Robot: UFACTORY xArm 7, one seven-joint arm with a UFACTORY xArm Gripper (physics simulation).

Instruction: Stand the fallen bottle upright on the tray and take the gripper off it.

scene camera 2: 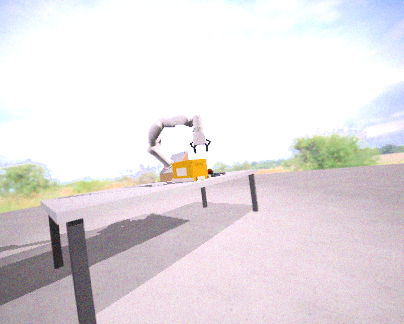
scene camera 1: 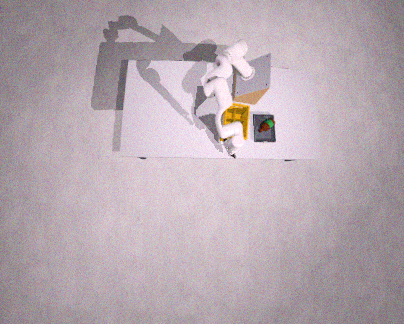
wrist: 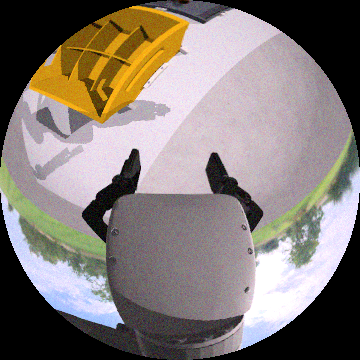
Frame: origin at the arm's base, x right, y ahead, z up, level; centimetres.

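Seen in the pictures: gripper, between the fingertips: [scene camera 2: 201, 152] [scene camera 1: 227, 149] [wrist: 174, 158]; arm's base, origin of its link: [scene camera 2: 170, 165] [scene camera 1: 248, 74].
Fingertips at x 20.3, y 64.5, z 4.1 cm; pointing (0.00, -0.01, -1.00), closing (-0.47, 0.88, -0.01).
Offsets run from my fingertips to a thing's top centre. "spot": to the spot under its first point. Level surfaces: height alone.
The bottle {dx -38.8, dy -24.0, dz -13.5 cm} [scene camera 1: 265, 126] [scene camera 2: 210, 172], brown with a green part, lies on its side on the dark tray {spot: dx -33.1, dy -14.8, dz -20.9 cm} [scene camera 1: 258, 137] [wrist: 207, 13]. In the wrist view a part of the tray shows at the top edge, and the bottle cannot be made out clearly there. My gripper [scene camera 1: 233, 155] [scene camera 2: 201, 150] [wrist: 174, 158] is open with nothing between its fingers. It hangs above the table's front edge in scene camera 1, to the left of the tray and apart from the bottle, and it is well above table height in scene camera 2.
A yellow crate with dividers {dx -8.9, dy -23.7, dz -3.9 cm} [scene camera 1: 247, 122] [scene camera 2: 200, 168] [wrist: 65, 98] stands just left of the tray, between it and the arm's shadow. A box with a grey sloping panel [scene camera 1: 254, 79] stands behind the crate, near the arm's base. The white table {dz -21.4 cm} [scene camera 1: 170, 140] [scene camera 2: 125, 192] carries them.
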